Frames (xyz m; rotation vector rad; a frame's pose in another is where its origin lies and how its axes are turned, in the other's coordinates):
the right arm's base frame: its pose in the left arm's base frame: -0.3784 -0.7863 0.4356 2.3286 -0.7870 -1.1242
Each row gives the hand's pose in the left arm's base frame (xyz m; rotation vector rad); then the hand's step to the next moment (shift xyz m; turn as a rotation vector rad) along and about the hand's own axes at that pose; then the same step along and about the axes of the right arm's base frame.
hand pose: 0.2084 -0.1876 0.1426 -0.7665 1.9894 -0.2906
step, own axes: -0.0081 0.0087 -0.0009 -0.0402 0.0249 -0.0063
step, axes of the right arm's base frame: -0.0094 -0.0072 -0.0015 -0.0398 -0.0208 -0.0161
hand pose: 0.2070 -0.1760 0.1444 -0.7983 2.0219 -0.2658
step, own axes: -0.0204 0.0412 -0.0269 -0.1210 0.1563 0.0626
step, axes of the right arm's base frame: -0.0487 -0.0153 0.0152 -0.1040 -0.1759 -0.0354
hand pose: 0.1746 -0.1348 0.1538 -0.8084 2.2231 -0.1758
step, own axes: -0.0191 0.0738 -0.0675 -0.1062 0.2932 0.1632
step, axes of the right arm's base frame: -0.0966 -0.0040 0.0320 -0.1076 -0.3339 0.0286
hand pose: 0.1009 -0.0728 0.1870 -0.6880 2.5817 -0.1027
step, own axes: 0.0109 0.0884 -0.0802 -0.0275 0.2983 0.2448
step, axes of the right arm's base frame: -0.1159 0.0050 0.0302 -0.0414 -0.3672 0.1146
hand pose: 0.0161 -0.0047 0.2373 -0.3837 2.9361 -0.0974
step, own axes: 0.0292 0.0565 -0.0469 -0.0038 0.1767 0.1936
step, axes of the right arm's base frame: -0.0779 0.0005 0.0133 0.0053 -0.2424 0.0996
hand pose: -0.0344 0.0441 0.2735 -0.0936 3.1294 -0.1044
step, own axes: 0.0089 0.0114 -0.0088 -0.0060 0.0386 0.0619
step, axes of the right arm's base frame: -0.0168 -0.0008 0.0017 0.0155 -0.0655 0.0288
